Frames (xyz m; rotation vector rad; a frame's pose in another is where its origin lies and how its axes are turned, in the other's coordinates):
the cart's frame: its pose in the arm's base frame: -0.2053 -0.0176 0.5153 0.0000 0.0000 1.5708
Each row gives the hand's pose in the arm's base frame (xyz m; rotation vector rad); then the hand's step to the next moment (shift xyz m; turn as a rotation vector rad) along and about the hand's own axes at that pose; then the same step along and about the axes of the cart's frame.
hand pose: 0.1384 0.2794 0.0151 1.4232 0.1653 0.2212
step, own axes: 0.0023 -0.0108 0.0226 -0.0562 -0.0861 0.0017
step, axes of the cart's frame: -0.0225 -0.0083 -0.0075 -0.0271 0.0494 -0.0860
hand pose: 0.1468 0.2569 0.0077 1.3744 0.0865 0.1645
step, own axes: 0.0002 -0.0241 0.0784 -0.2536 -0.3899 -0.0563
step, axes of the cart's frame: -0.0804 -0.0141 -0.0084 -0.0604 0.2330 -0.4020
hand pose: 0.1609 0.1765 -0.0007 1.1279 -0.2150 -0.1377
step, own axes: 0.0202 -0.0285 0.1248 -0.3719 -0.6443 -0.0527
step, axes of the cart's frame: -0.1262 0.0103 0.0275 -0.1455 0.3489 -0.6429
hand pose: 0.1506 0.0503 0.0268 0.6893 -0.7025 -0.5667
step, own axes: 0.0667 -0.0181 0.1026 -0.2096 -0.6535 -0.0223
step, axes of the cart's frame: -0.0945 0.0375 0.0706 -0.2714 0.2704 -0.5698
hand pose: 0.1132 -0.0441 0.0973 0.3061 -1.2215 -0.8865
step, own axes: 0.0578 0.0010 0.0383 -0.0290 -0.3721 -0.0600
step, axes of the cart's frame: -0.0321 0.0302 0.0535 -0.2319 0.1050 -0.2795
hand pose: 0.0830 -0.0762 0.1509 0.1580 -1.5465 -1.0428
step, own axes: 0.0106 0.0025 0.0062 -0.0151 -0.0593 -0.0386
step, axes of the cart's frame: -0.0019 0.0072 0.0101 -0.0454 -0.0110 -0.0552
